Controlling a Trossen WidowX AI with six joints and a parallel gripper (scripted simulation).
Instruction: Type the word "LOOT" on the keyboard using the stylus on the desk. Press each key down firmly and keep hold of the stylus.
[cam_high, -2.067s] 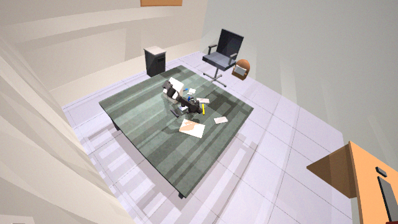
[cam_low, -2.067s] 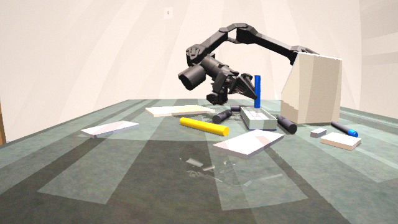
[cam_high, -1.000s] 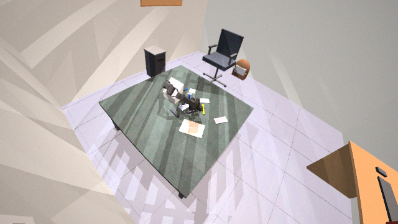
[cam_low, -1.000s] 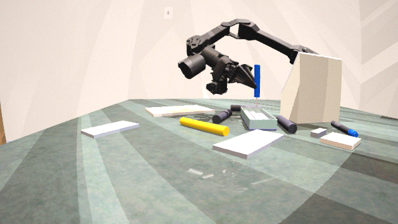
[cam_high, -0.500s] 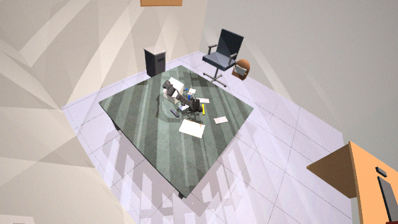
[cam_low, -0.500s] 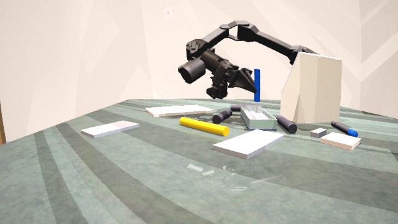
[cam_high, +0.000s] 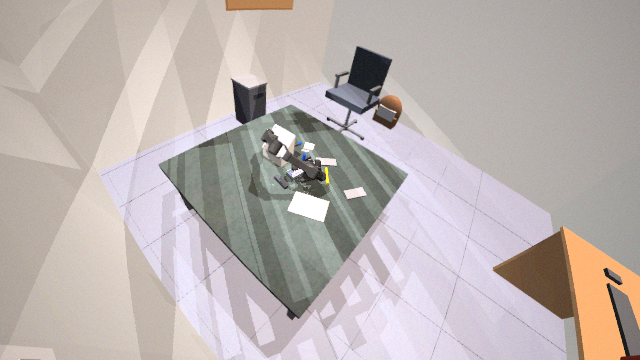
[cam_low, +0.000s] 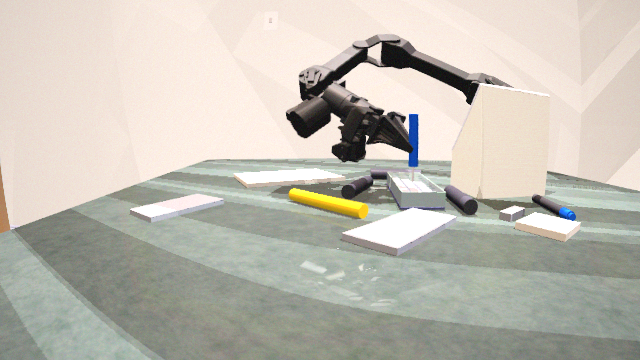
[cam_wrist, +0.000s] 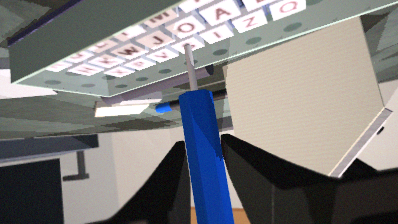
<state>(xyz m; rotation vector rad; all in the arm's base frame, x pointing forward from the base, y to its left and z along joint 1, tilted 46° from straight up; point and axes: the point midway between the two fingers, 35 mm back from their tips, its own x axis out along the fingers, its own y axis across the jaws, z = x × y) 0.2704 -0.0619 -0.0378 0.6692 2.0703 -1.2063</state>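
Now: gripper tip 6 cm above the keyboard and 1 cm to the left of it. From my gripper tip the other things lie so: thin white tip 5 cm below; yellow cylinder 17 cm ahead, 7 cm below, 6 cm to the left; blue stylus 1 cm below.
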